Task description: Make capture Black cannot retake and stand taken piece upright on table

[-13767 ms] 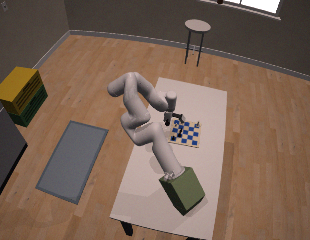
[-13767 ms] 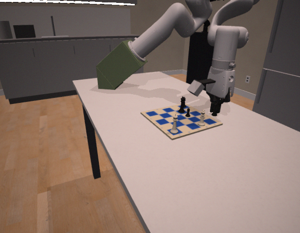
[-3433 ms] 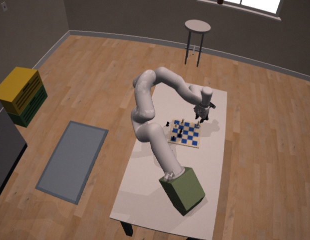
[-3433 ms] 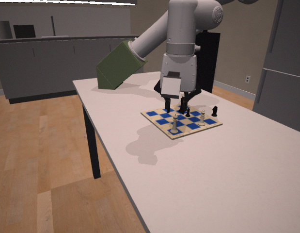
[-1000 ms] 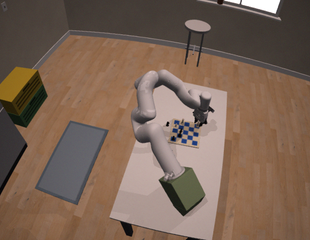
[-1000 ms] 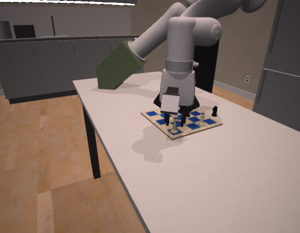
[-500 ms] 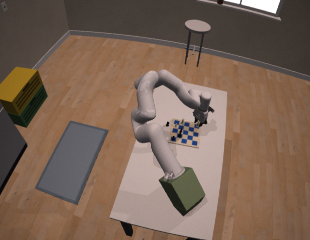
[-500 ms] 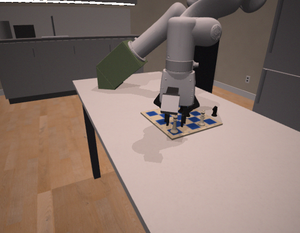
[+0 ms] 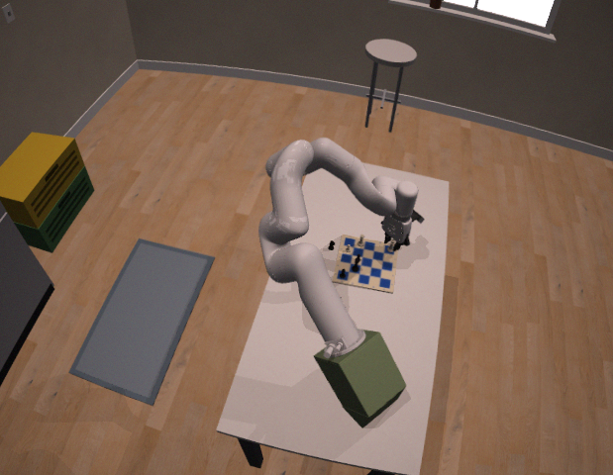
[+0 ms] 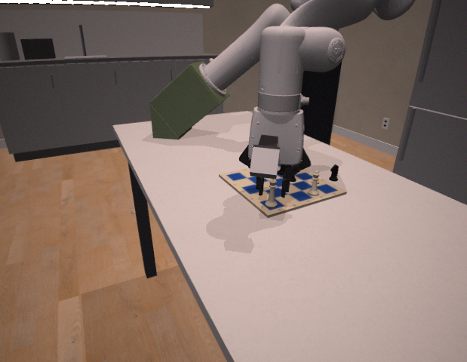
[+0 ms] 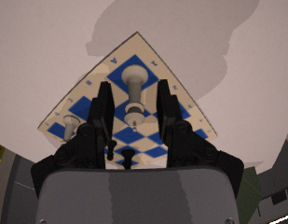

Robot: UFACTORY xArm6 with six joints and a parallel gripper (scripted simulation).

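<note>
Right now the white piece is 10 mm below my hand. The rest, counted from my hand: black pawn 100 mm behind, 100 mm to the left, 30 mm below; blue-and-tan chessboard 90 mm behind, 60 mm to the left, 50 mm below; tall black piece 140 mm behind, 90 mm to the left, 10 mm below.
</note>
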